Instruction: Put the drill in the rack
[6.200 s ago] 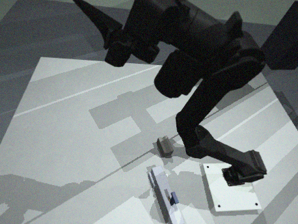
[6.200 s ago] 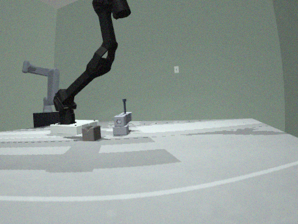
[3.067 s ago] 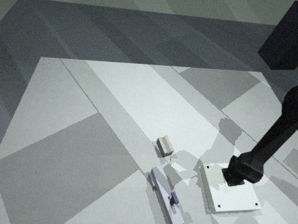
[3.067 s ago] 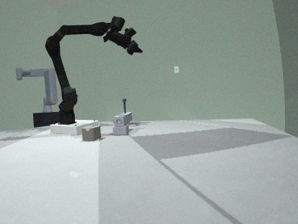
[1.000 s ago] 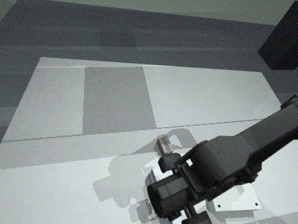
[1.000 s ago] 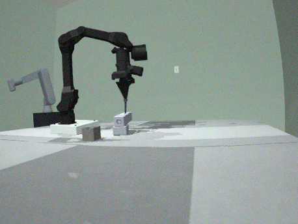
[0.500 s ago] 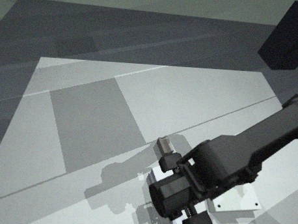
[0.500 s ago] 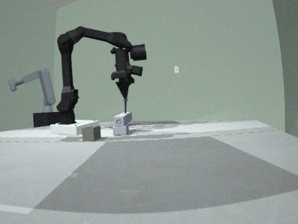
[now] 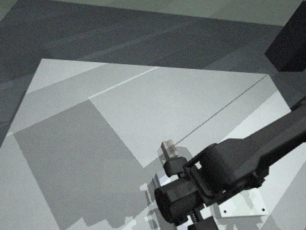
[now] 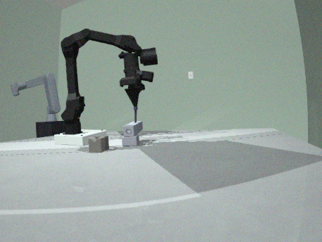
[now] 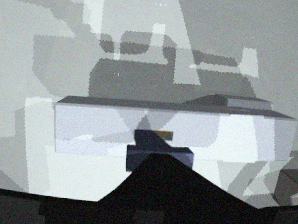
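Now: the drill 50 mm to the right of my gripper tip and 80 mm below it. The rest, counted from my gripper tip: blue key 30 mm below; then housing 30 mm to the right, 90 mm below; then rack 40 mm behind, 210 mm to the right, 110 mm below.
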